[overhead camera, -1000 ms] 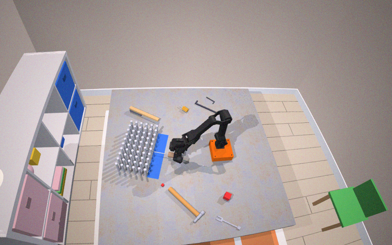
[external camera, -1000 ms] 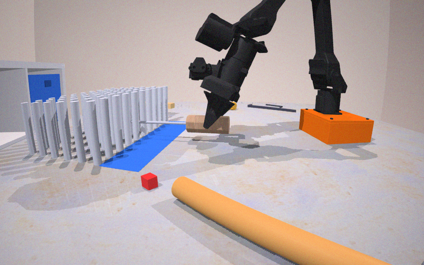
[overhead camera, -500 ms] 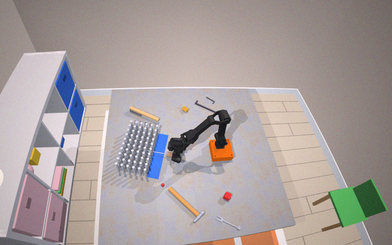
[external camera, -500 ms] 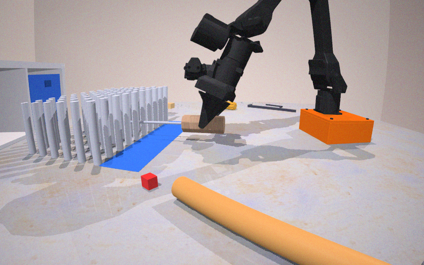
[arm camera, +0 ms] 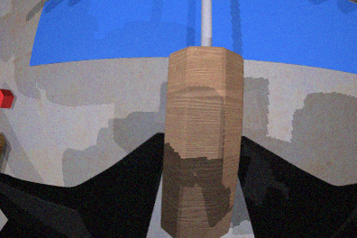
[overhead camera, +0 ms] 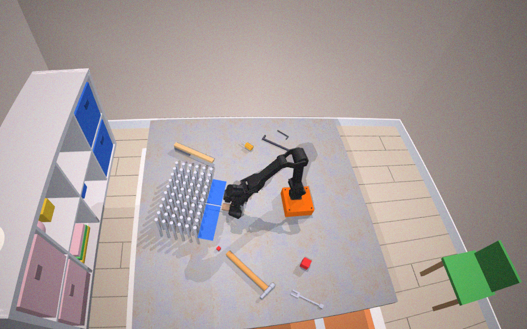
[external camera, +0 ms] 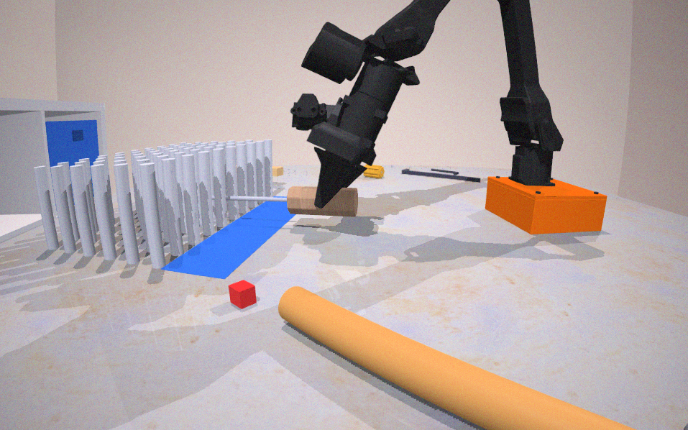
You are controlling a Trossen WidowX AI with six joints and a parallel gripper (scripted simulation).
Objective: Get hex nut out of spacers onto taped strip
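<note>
Now: gripper tip 90 mm short of the blue taped strip, 20 mm to the left of it and 30 mm above it. Also, from my gripper tip: larger red cube 350 mm behind, 330 mm to the left, 10 mm below; small red cube 70 mm ahead, 210 mm to the left, 20 mm below; yellow screwdriver 140 mm behind, 440 mm to the right, 20 mm below.
</note>
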